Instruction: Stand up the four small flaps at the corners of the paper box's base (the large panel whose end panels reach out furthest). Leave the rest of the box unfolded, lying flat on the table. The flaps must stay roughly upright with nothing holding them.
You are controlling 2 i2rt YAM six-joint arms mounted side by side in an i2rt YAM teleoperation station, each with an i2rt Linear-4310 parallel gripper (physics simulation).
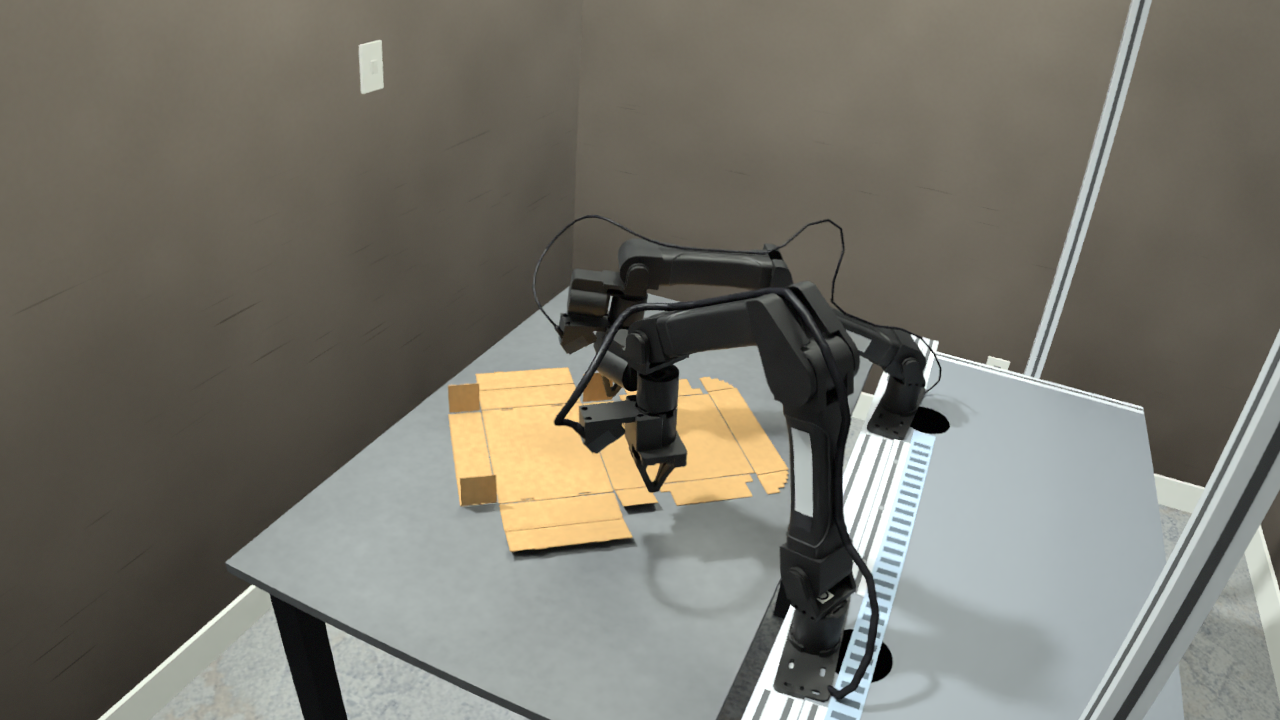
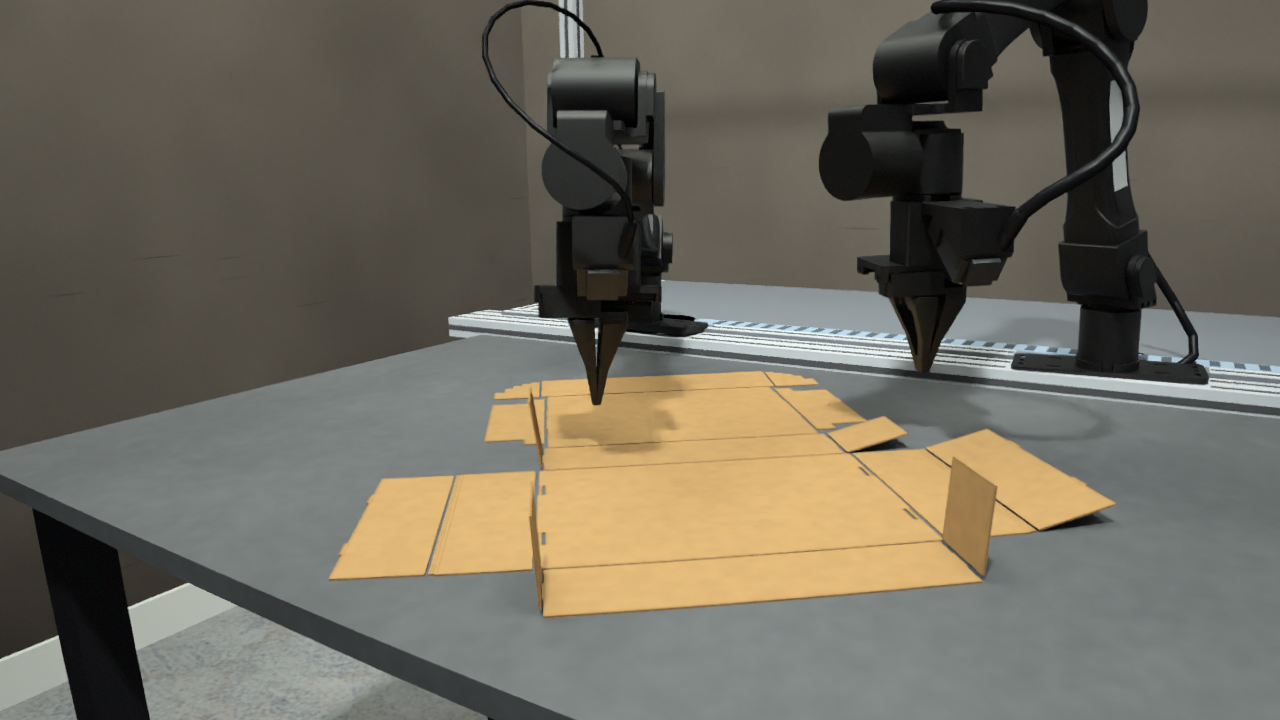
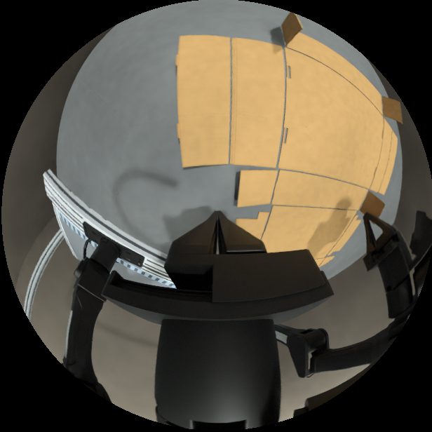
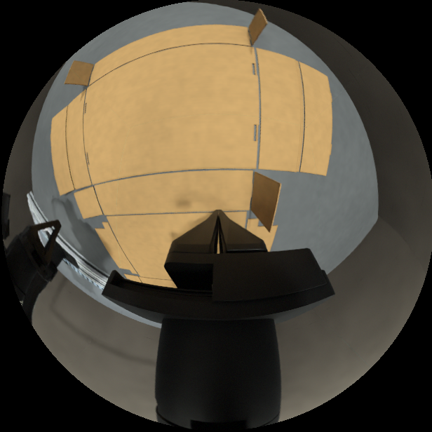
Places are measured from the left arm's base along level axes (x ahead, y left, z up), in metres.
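Where they show: left gripper, fingertip midpoint: (image 1: 653,491) (image 2: 922,371); right gripper, fingertip midpoint: (image 1: 610,395) (image 2: 596,404); left arm's base, link origin: (image 1: 813,642) (image 2: 1105,373); right arm's base, link origin: (image 1: 896,410) (image 2: 639,326).
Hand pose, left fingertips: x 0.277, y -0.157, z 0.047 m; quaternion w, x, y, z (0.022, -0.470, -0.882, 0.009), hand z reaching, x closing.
Observation:
Things, the pixels of their top centre, and the offset from my left fingertips. "spot": a spot on its surface instead.
- base, surface spot: (image 2: 716,510) (image 1: 534,447) spot: dz -0.058, dx +0.237, dy -0.096 m
- opposite flap, surface spot: (image 2: 868,434) (image 1: 633,496) spot: dz -0.050, dx +0.040, dy -0.036 m
- lid panel, surface spot: (image 2: 662,416) spot: dz -0.058, dx +0.035, dy -0.238 m
- opposite side panel, surface spot: (image 2: 402,523) spot: dz -0.058, dx +0.351, dy -0.281 m
The base (image 1: 537,452) (image 2: 716,510) (image 3: 330,110) (image 4: 170,110) of the tan box lies flat. On its outer end panel, one flap (image 1: 477,489) (image 2: 969,517) (image 3: 292,28) (image 4: 78,73) and the other flap (image 1: 463,397) (image 2: 536,555) (image 3: 392,109) (image 4: 258,27) stand upright. On its inner end panel, one flap (image 1: 596,386) (image 2: 536,428) (image 3: 372,204) (image 4: 266,200) stands upright; the opposite flap (image 1: 638,498) (image 2: 868,434) (image 3: 256,188) (image 4: 90,201) is low, slightly tilted. My left gripper (image 1: 655,488) (image 2: 923,369) (image 3: 217,215) is shut, empty, above the table. My right gripper (image 2: 597,402) (image 4: 218,214) is shut, empty, above the carton.
The lid panel (image 1: 702,438) (image 2: 662,416) lies toward the arm rail (image 2: 760,344). One side panel (image 1: 568,535) (image 2: 1020,483) has its outer part slightly raised; the opposite side panel (image 2: 402,523) (image 4: 316,120) lies flat. The table edge (image 2: 268,622) runs along the front.

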